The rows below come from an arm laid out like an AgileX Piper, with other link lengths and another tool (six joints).
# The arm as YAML. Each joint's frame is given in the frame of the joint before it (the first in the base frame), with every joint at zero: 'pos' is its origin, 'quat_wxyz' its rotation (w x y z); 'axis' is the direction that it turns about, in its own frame. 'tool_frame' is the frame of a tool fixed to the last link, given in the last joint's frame.
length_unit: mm
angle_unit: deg
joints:
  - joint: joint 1
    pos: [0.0, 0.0, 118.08]
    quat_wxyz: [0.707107, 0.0, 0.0, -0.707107]
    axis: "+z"
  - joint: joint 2
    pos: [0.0, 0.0, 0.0]
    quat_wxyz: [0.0, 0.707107, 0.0, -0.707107]
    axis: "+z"
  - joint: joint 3
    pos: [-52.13, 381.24, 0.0]
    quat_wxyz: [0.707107, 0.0, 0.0, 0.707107]
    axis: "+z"
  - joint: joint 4
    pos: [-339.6, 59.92, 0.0]
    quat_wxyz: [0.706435, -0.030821, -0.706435, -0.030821]
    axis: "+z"
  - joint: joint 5
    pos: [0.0, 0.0, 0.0]
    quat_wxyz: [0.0, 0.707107, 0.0, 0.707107]
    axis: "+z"
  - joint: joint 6
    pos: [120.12, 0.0, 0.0]
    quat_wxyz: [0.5, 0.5, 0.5, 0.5]
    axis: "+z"
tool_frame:
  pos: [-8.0, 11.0, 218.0]
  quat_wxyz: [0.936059, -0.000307, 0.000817, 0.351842]
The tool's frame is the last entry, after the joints.
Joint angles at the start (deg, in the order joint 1, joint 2, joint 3, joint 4, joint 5, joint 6): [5.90 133.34 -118.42 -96.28 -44.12 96.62]
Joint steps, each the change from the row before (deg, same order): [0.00 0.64 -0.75 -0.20 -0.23 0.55]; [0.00 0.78 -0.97 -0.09 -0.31 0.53]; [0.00 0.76 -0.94 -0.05 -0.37 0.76]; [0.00 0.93 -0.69 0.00 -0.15 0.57]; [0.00 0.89 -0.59 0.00 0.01 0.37]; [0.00 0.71 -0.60 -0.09 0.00 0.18]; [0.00 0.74 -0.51 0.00 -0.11 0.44]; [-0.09 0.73 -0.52 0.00 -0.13 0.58]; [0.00 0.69 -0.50 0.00 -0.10 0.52]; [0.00 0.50 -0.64 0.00 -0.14 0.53]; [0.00 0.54 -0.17 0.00 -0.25 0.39]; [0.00 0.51 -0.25 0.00 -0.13 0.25]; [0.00 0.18 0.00 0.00 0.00 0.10]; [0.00 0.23 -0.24 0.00 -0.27 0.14]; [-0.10 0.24 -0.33 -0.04 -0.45 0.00]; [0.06 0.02 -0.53 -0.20 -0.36 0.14]
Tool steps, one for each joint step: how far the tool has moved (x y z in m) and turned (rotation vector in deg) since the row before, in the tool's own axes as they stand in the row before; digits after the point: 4 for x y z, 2 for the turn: [0.0011 -0.0024 0.0024 -0.10 0.20 0.33]; [0.0007 -0.0019 0.0028 -0.24 0.17 0.33]; [0.0009 -0.0016 0.0027 -0.30 0.21 0.60]; [0.0029 -0.0063 0.0037 0.01 0.24 0.74]; [0.0026 -0.0071 0.0036 0.15 0.15 0.58]; [0.0015 -0.0050 0.0028 0.10 0.10 0.19]; [0.0026 -0.0054 0.0029 0.04 0.21 0.60]; [0.0015 -0.0060 0.0021 0.07 0.14 0.75]; [0.0021 -0.0049 0.0027 0.03 0.18 0.65]; [0.0000 -0.0013 0.0016 -0.15 0.04 0.43]; [0.0039 -0.0049 0.0022 0.03 0.39 0.65]; [0.0026 -0.0044 0.0020 0.05 0.24 0.44]; [0.0013 -0.0024 0.0008 0.09 0.09 0.23]; [0.0013 -0.0003 0.0008 -0.17 0.21 0.13]; [0.0008 -0.0002 -0.0002 -0.23 0.25 -0.07]; [-0.0004 0.0048 0.0000 -0.37 0.17 -0.38]
